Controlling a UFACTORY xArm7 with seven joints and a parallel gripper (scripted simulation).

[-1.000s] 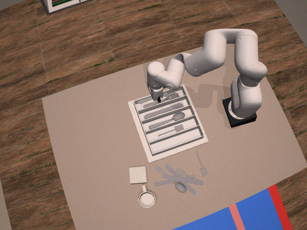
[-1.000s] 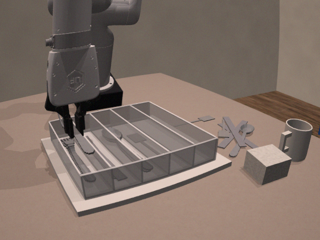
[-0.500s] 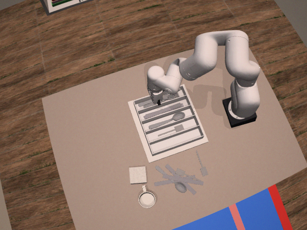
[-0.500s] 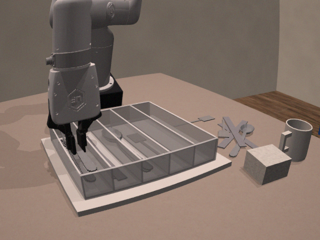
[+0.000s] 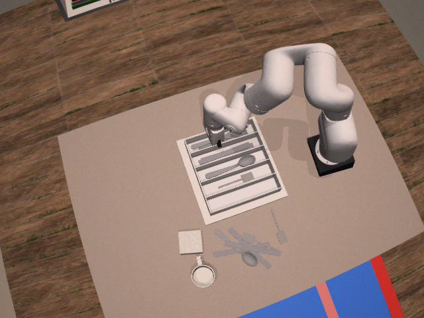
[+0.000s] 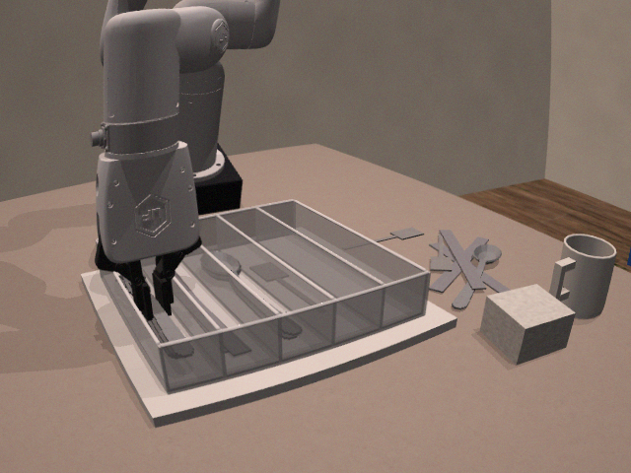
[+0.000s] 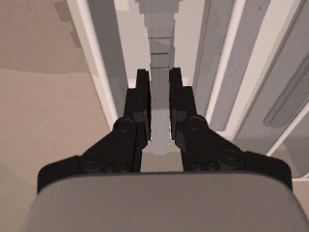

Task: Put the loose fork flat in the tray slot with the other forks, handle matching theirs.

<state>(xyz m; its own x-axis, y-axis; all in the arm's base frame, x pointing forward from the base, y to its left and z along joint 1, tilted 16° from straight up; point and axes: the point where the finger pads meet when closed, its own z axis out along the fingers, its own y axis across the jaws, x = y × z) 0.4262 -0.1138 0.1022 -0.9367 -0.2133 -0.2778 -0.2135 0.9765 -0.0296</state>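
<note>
Now: hand 11 cm to the right of the tray, 5 cm past it and 1 cm above it. Round my hand: mug 50 cm to the left, 11 cm ahead, 2 cm below; block 37 cm to the left, 14 cm ahead, 3 cm below.
</note>
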